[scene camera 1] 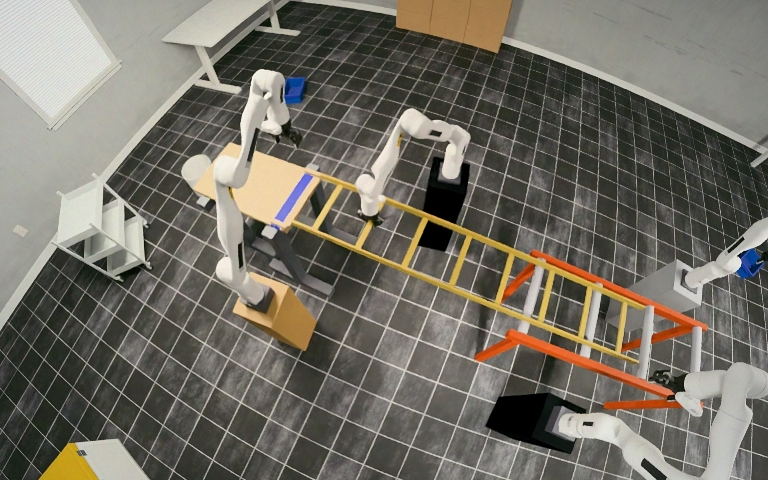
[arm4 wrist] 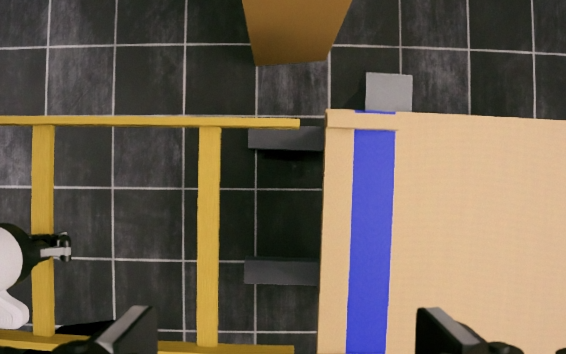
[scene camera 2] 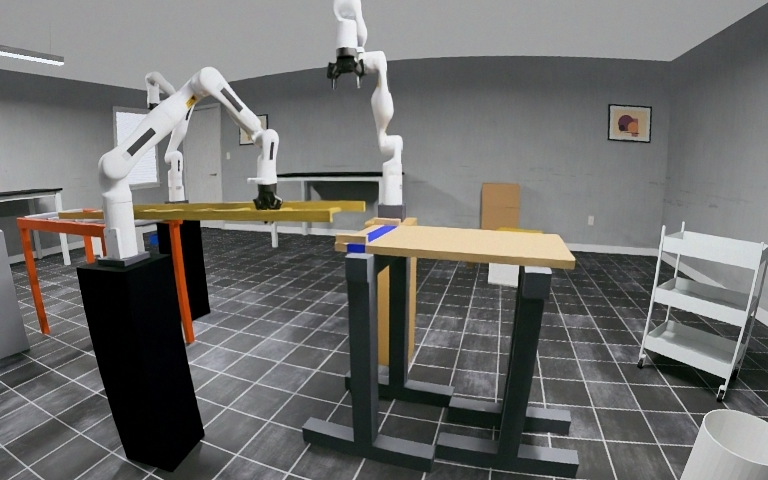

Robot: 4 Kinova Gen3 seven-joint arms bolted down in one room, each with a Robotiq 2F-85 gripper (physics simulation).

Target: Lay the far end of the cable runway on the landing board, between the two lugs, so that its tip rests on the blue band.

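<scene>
The yellow cable runway (arm4 wrist: 209, 235) (scene camera 1: 461, 260) (scene camera 2: 305, 215) stretches from the orange roller stand toward the landing board (arm4 wrist: 475, 225) (scene camera 1: 257, 181) (scene camera 2: 481, 244). In the arm4 wrist view its rail ends stop short of the board's edge; in scene camera 2 they are above board height. The blue band (arm4 wrist: 372, 225) (scene camera 1: 294, 198) (scene camera 2: 380, 232) is uncovered. One lug (arm4 wrist: 342, 120) shows in the wrist view. Arm4's gripper (arm4 wrist: 286, 327) is open and empty. In scene camera 1, the middle arm's gripper (scene camera 1: 370, 219) is at a rung, its closure hidden; the lower-right arm's gripper (scene camera 1: 668, 380) is near the stand.
The orange stand (scene camera 1: 594, 366) (scene camera 2: 184, 283) has grey rollers under the runway. A wooden pedestal (arm4 wrist: 295, 35) (scene camera 1: 283, 316) stands beside the board. A black pedestal (scene camera 1: 447, 198) (scene camera 2: 135, 350) carries the middle arm. A white cart (scene camera 1: 79, 217) (scene camera 2: 702, 297) stands beyond the board.
</scene>
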